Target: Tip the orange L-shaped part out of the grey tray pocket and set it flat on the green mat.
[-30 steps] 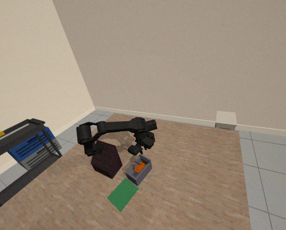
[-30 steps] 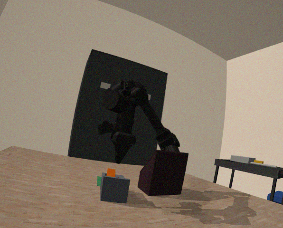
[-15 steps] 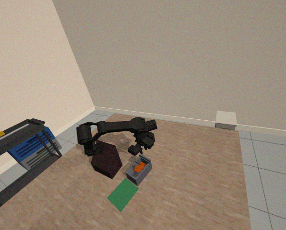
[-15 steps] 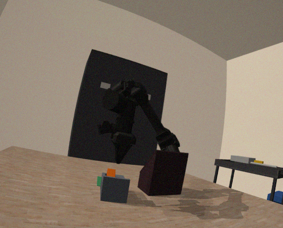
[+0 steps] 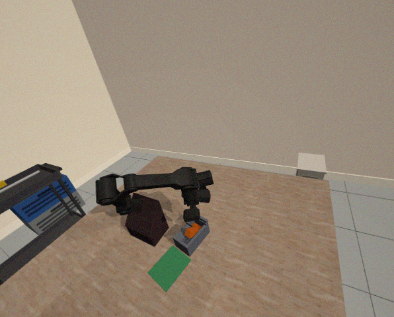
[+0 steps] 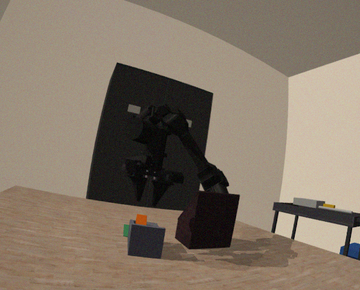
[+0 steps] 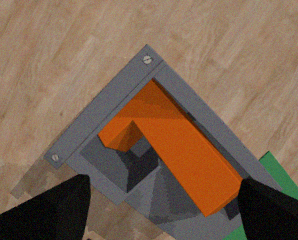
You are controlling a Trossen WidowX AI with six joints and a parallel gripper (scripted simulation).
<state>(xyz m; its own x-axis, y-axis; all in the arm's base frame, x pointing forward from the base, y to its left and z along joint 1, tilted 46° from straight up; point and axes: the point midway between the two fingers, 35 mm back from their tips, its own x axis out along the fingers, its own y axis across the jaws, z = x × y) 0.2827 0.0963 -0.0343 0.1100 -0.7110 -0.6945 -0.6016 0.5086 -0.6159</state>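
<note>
The orange L-shaped part is 2 cm behind my gripper tip, 1 cm to the right of it and 10 cm below it. Round my gripper tip: green mat: 3 cm behind, 19 cm to the right, 16 cm below.
</note>
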